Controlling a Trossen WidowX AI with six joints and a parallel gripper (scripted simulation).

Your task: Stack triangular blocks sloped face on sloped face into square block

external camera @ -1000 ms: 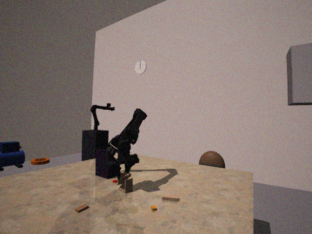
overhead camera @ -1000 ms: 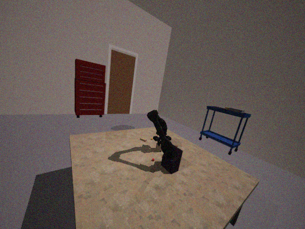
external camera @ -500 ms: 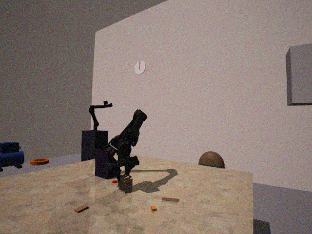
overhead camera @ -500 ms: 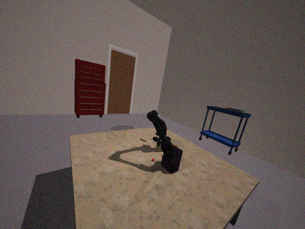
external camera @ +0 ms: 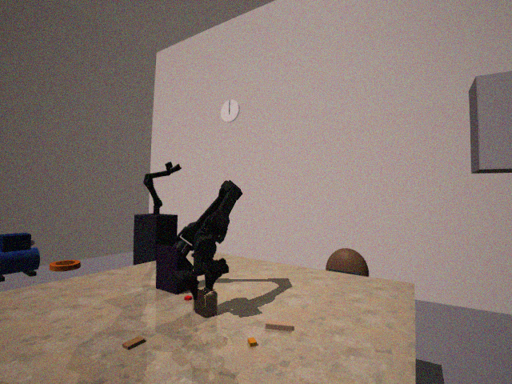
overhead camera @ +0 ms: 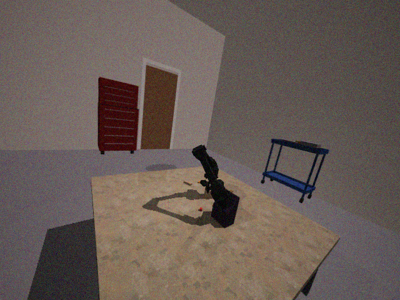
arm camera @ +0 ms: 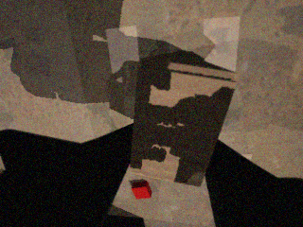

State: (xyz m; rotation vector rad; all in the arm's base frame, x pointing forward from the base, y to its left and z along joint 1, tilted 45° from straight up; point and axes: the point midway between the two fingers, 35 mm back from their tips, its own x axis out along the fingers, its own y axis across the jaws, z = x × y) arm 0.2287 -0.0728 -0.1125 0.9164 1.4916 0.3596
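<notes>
Now: the small red piece 100 mm behind my gripper tip, 60 mm to the left of it and 40 mm below it. From my gripper tip the other things lie so: small orange piece 230 mm ahead, 110 mm to the right, 40 mm below; brown bar 30 mm behind, 250 mm to the right, 40 mm below; tan bar 270 mm ahead, 40 mm below.
</notes>
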